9 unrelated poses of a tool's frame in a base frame.
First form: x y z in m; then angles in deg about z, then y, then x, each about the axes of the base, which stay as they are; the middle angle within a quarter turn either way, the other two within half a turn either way.
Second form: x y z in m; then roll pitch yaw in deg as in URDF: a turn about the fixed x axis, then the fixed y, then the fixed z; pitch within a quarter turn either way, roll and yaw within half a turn. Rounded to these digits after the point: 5 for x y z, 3 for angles.
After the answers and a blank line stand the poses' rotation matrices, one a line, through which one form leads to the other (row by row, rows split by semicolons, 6 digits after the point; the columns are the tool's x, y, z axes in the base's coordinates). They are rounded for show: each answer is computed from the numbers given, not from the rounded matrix.
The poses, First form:
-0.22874 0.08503 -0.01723 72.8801 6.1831 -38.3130
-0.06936 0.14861 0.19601 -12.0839 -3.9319 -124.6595
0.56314 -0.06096 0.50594 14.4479 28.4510 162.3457
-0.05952 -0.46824 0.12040 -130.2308 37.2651 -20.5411
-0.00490 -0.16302 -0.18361 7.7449 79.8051 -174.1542
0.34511 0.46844 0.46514 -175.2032 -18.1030 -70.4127
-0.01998 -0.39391 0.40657 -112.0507 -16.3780 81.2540
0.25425 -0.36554 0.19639 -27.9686 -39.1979 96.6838
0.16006 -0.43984 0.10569 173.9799 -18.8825 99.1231
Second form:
-0.22874 0.08503 -0.01723 -7.430 38.124 68.160
-0.06936 0.14861 0.19601 -124.927 -7.704 10.125
0.56314 -0.06096 0.50594 167.847 -31.016 -6.555
-0.05952 -0.46824 0.12040 -15.470 -39.352 -131.662
-0.00490 -0.16302 -0.18361 -127.094 -73.026 -53.077
0.34511 0.46844 0.46514 71.413 1.434 -161.346
-0.01998 -0.39391 0.40657 -66.236 68.776 -174.245
0.25425 -0.36554 0.19639 96.109 32.057 -36.138
0.16006 -0.43984 0.10569 -98.734 -8.892 162.253

0.292660 -0.950131 0.107706; 0.730213 0.294790 0.616351; -0.617365 -0.101733 0.780071
0.975541 0.208851 -0.068571; 0.174206 -0.544290 0.820610; 0.134063 -0.812484 -0.567360
0.851419 -0.219366 0.476407; -0.097837 -0.958816 -0.266645; 0.515280 0.180417 -0.837817
-0.514009 0.607585 0.605504; -0.577689 -0.767006 0.279245; 0.634090 -0.206259 0.745243
0.175383 -0.023853 0.984211; -0.233391 -0.972216 0.018027; 0.956436 -0.232868 -0.176077
-0.947170 0.079483 -0.310726; -0.319753 -0.309589 0.895496; -0.025021 0.947543 0.318648
-0.360193 0.889243 -0.281973; -0.036303 -0.315394 -0.948266; -0.932171 -0.331322 0.145884
0.684455 0.363450 -0.632001; -0.499807 -0.397182 -0.769701; -0.530767 0.842704 -0.090198
-0.940966 -0.099233 -0.323628; 0.301143 0.191194 -0.934215; 0.154581 -0.976523 -0.150023

